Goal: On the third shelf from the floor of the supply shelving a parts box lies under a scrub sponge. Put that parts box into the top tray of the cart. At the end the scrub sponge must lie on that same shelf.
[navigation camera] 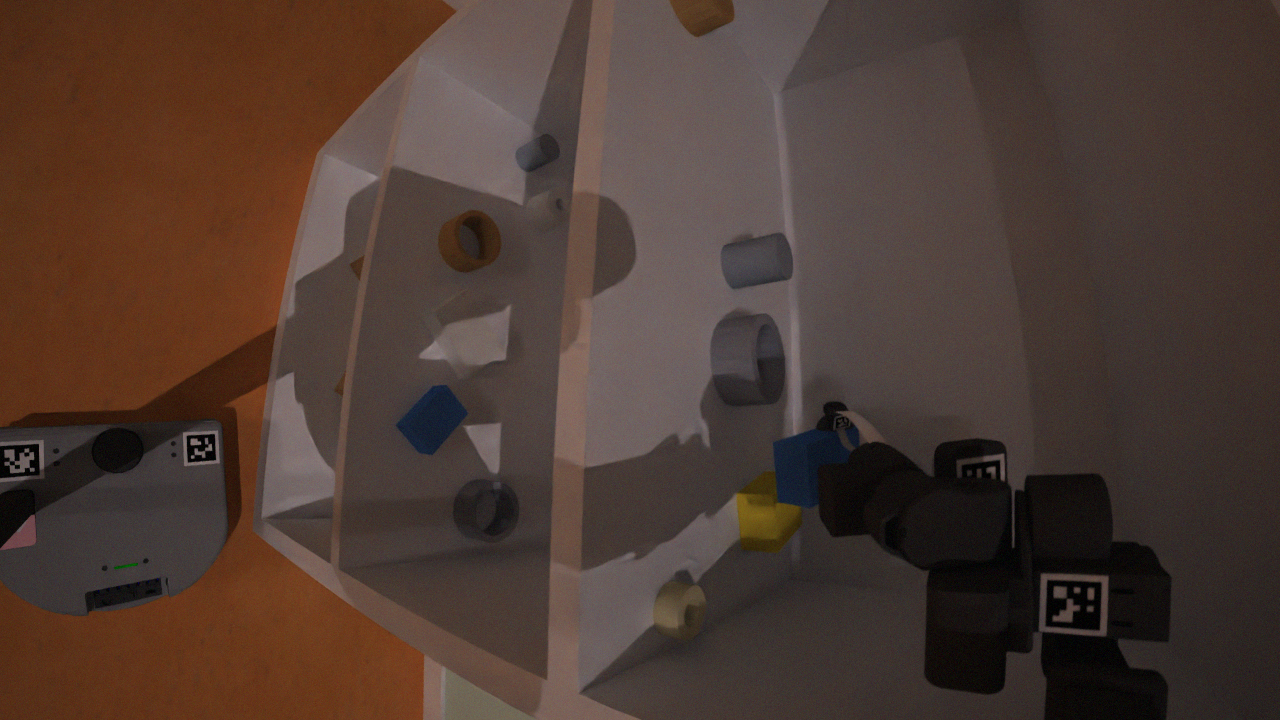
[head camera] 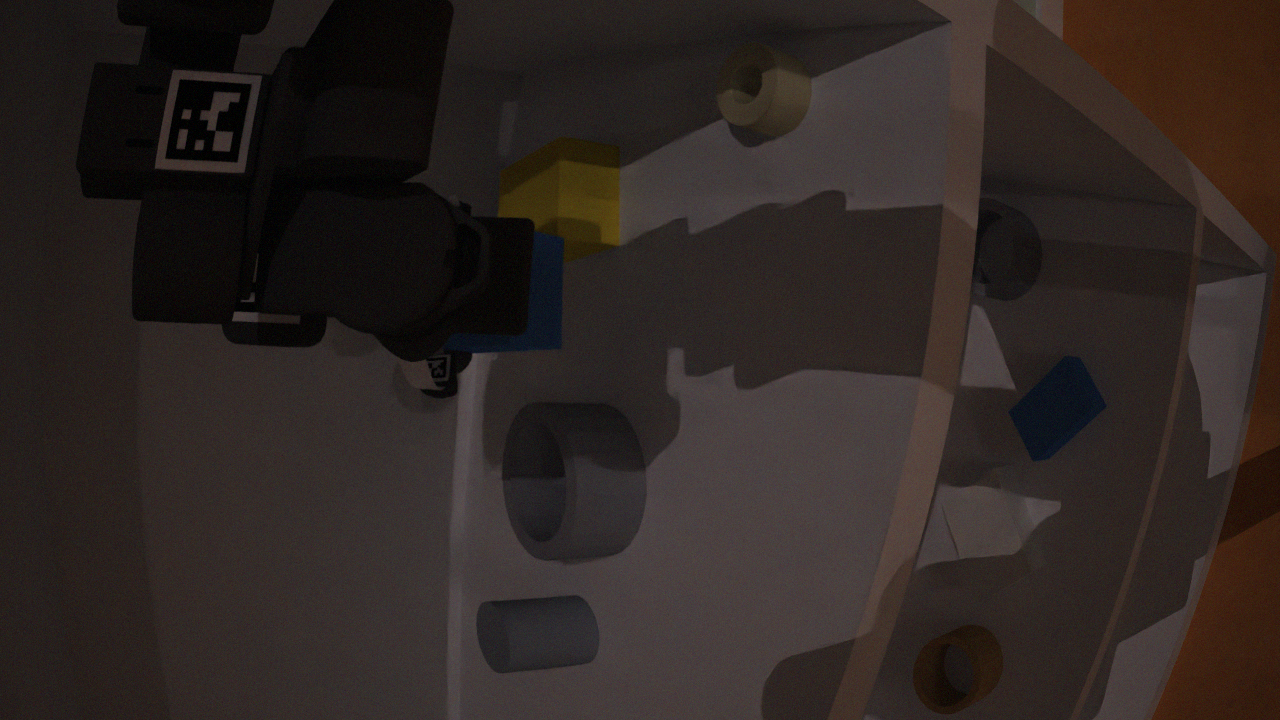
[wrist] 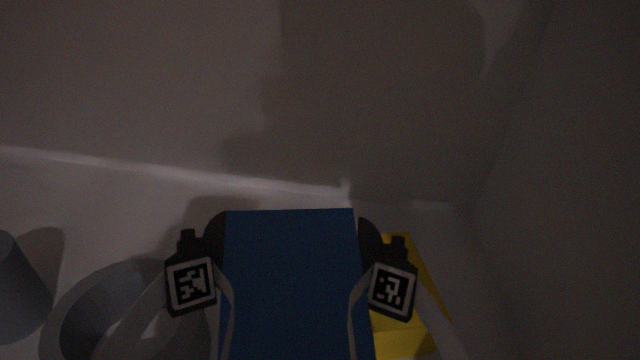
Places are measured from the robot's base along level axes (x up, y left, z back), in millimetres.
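Pixels of known places: robot's base, link origin: (navigation camera: pixel 118 448).
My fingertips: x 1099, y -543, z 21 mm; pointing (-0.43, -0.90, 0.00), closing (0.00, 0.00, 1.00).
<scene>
Ahead of a thing's pixels: the offset from my fingertips to its top centre. Level surfaces: height alone.
My gripper (head camera: pixel 452 286) (wrist: pixel 294 239) is shut on a blue box, with one finger on each side of it. This blue box @[dx +32, dy +47, dz +1 mm] (head camera: pixel 547 295) (navigation camera: pixel 801 470) (wrist: pixel 295 310) looks like the parts box. It appears held above the shelf @[dx -108 mm] (head camera: pixel 760 501) (navigation camera: pixel 662 268) near the back wall and partly covers a yellow block in the views. The yellow block @[dx -63, dy -26, dz +70 mm] (head camera: pixel 581 201) (navigation camera: pixel 769 519) (wrist: pixel 405 335), which looks like the scrub sponge, lies on that shelf near its side wall. The far finger is hidden in the head view. I cannot clearly identify the cart's top tray.
A grey ring @[dx -60, dy +18, dz -110 mm] (head camera: pixel 604 483) (navigation camera: pixel 738 358) and a grey cylinder @[dx -38, dy -5, dz -227 mm] (head camera: pixel 554 634) (navigation camera: pixel 756 260) are beside the gripper. A pale yellow ring @[dx -83, dy +173, dz +118 mm] (head camera: pixel 783 96) (navigation camera: pixel 671 610) is near the side wall. Lower shelves hold another blue box @[dx -525, dy +138, dz -59 mm] (head camera: pixel 1060 407) (navigation camera: pixel 432 419). My base (navigation camera: pixel 170 519) is at left.
</scene>
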